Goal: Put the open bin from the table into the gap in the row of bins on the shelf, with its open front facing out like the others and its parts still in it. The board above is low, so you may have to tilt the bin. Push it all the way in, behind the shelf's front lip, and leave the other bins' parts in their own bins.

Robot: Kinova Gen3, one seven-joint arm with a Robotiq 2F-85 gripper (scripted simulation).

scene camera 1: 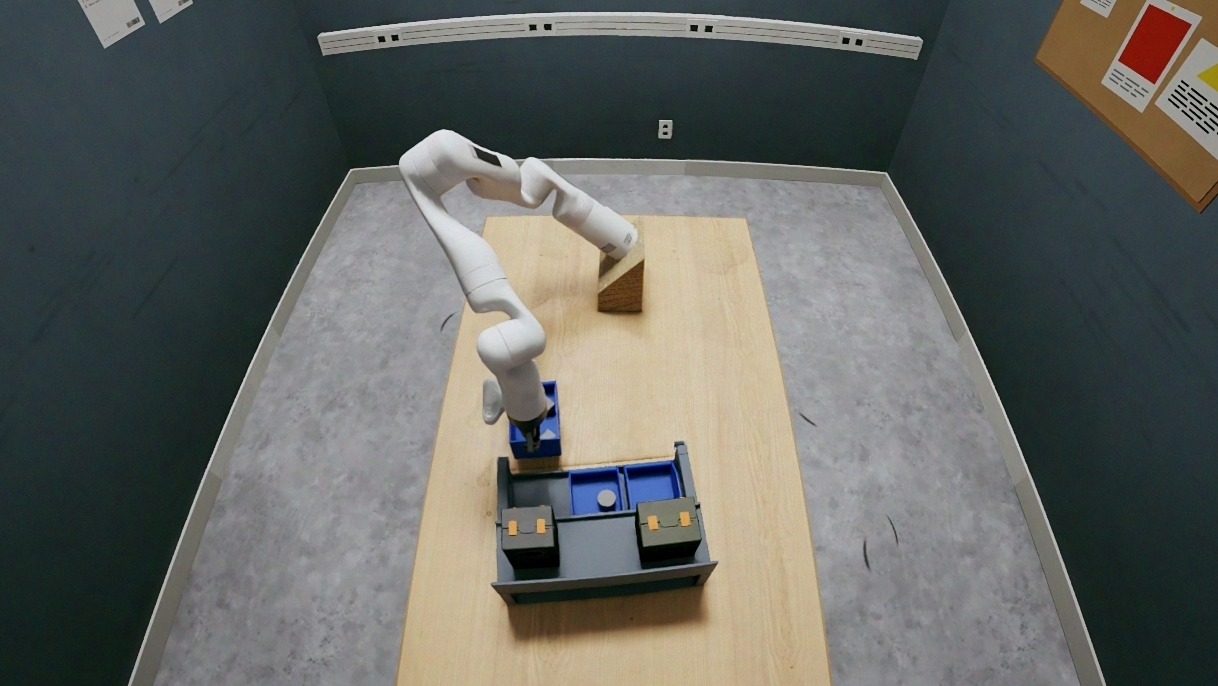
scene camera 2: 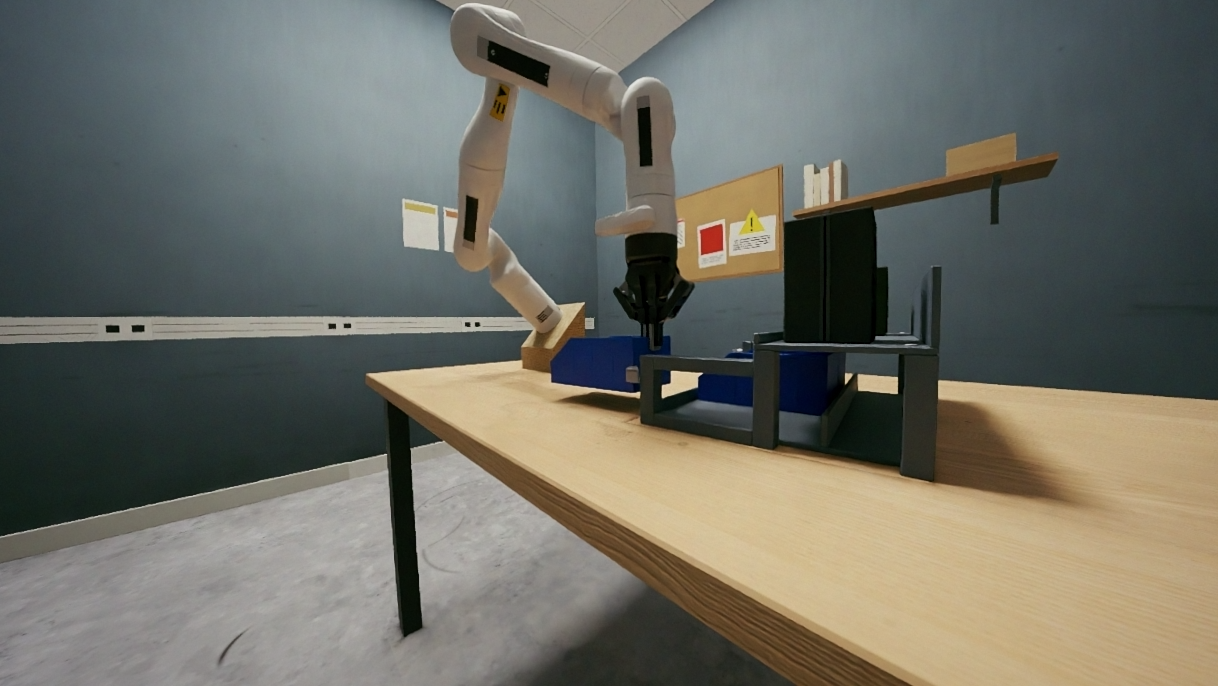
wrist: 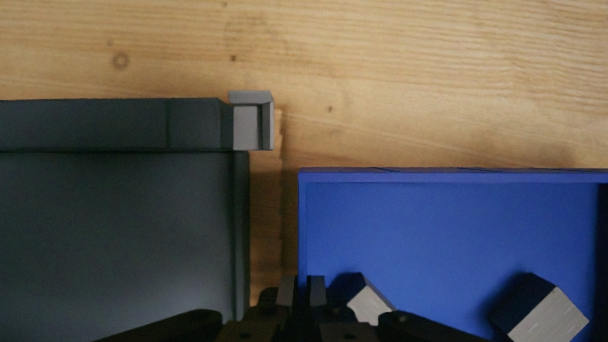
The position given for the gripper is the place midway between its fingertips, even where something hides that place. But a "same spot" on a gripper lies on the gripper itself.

gripper: scene camera 1; scene camera 2; wrist 303, 300
grey shelf: scene camera 1; scene camera 2 870, 426; wrist
same spot on grey shelf: [wrist: 140, 229] = [scene camera 1: 535, 503]
same spot on gripper: [scene camera 1: 529, 429] = [scene camera 2: 675, 257]
